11 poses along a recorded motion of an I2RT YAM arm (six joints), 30 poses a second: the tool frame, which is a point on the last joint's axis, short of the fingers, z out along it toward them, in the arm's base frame.
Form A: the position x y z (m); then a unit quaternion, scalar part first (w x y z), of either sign.
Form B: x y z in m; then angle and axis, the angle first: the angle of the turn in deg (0 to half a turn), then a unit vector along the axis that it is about. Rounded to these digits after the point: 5 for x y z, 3 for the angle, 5 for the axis.
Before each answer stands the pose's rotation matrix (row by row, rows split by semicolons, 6 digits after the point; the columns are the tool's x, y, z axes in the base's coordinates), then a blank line. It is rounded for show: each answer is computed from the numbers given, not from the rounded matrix.
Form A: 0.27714, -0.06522, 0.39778, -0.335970, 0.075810, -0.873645, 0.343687
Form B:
-0.762754 0.098475 0.639147; -0.363399 0.752264 -0.549581; -0.534928 -0.651461 -0.538007

0.27714, -0.06522, 0.39778, 140.737, -0.08049, 0.92756, -0.36490
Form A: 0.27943, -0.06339, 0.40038, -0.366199, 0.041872, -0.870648, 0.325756
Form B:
-0.728290 0.165672 0.664941; -0.311495 0.784260 -0.536571; -0.610381 -0.597905 -0.519563

0.27943, -0.06339, 0.40038, 137.037, -0.04500, 0.93564, -0.35007
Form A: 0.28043, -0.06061, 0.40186, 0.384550, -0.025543, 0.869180, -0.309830
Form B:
-0.702938 0.193887 0.684315; -0.282693 0.806706 -0.518951; -0.652659 -0.558241 -0.512253

0.28043, -0.06061, 0.40186, 134.768, -0.02767, 0.94158, -0.33564
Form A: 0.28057, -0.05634, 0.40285, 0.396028, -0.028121, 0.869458, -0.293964
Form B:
-0.684742 0.183936 0.705192; -0.281736 0.825589 -0.488905; -0.672126 -0.533452 -0.513494

0.28057, -0.05634, 0.40285, 133.340, -0.03062, 0.94688, -0.32014
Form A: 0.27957, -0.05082, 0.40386, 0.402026, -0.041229, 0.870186, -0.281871
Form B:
-0.673350 0.154885 0.722918; -0.298393 0.837698 -0.457410; -0.676432 -0.523711 -0.517848

0.27957, -0.05082, 0.40386, 132.590, -0.04503, 0.95037, -0.30784
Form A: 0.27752, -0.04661, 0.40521, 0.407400, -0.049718, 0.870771, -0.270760
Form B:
-0.663107 0.134029 0.736428; -0.307201 0.848434 -0.431030; -0.682581 -0.512050 -0.521428

0.27752, -0.04661, 0.40521, 131.917, -0.05444, 0.95349, -0.29648
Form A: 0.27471, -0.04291, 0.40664, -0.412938, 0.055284, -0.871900, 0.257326
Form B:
-0.652852 0.116115 0.748533; -0.308923 0.861454 -0.403067; -0.691629 -0.494383 -0.526531

0.27471, -0.04291, 0.40664, 131.221, -0.06070, 0.95733, -0.28254
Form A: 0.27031, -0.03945, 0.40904, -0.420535, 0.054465, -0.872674, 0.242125
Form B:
-0.640368 0.108584 0.760354; -0.298704 0.876818 -0.376783; -0.707605 -0.468401 -0.529052

0.27031, -0.03945, 0.40904, 130.263, -0.06003, 0.96186, -0.26687
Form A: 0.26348, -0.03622, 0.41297, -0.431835, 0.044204, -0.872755, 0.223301
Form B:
-0.623129 0.115700 0.773514; -0.270017 0.896365 -0.351596; -0.734031 -0.427952 -0.527310

0.26348, -0.03622, 0.41297, 128.832, -0.04901, 0.96763, -0.24758
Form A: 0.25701, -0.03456, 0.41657, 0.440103, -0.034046, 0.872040, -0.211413
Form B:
-0.610300 0.126708 0.781971; -0.245466 0.908291 -0.338754; -0.753180 -0.398689 -0.523227

0.25701, -0.03456, 0.41657, 127.779, -0.03792, 0.97115, -0.23544
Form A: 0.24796, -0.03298, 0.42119, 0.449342, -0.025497, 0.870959, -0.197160
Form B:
-0.594883 0.132771 0.792771; -0.221598 0.920956 -0.320523; -0.772663 -0.366350 -0.518439

0.24796, -0.03298, 0.42119, 126.597, -0.02854, 0.97493, -0.22069
